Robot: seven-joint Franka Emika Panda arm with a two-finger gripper.
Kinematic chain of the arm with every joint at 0, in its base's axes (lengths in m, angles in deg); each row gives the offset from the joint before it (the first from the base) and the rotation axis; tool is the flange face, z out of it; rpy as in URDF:
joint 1: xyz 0 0 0.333 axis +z
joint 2: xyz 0 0 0 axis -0.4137 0.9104 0
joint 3: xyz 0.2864 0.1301 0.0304 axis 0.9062 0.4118 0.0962
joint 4: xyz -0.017 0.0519 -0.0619 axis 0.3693 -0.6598 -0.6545
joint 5: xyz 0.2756 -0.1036 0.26 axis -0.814 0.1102 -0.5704
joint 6: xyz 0 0 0 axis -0.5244 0.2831 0.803
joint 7: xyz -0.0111 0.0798 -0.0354 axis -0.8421 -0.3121 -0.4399
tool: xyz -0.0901 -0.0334 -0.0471 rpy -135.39 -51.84 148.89
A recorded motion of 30 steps. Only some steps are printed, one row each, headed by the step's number.
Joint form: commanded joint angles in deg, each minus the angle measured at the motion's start. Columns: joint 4, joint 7, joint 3, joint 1, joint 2, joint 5, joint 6.
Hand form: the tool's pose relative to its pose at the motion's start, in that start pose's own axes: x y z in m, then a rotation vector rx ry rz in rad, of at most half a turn. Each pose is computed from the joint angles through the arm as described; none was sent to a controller.
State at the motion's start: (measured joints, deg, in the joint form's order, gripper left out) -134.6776 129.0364 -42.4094 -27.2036 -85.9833 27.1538 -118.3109
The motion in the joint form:
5: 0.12 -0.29 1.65 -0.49 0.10 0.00 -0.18
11: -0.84 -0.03 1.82 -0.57 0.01 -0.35 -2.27
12: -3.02 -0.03 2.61 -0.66 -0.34 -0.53 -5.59
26: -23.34 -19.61 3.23 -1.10 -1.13 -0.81 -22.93
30: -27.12 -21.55 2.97 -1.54 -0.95 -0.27 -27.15
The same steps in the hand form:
5: -0.0068 -0.0091 -0.0007 0.0026 0.0034 -0.0253
11: -0.0060 -0.0122 0.0031 0.0214 0.0152 -0.0224
12: -0.0095 -0.0196 0.0124 0.0415 0.0326 -0.0352
26: -0.0261 -0.0149 0.1477 0.0203 0.0039 -0.3871
30: -0.0260 -0.0069 0.1740 0.0160 0.0118 -0.4148

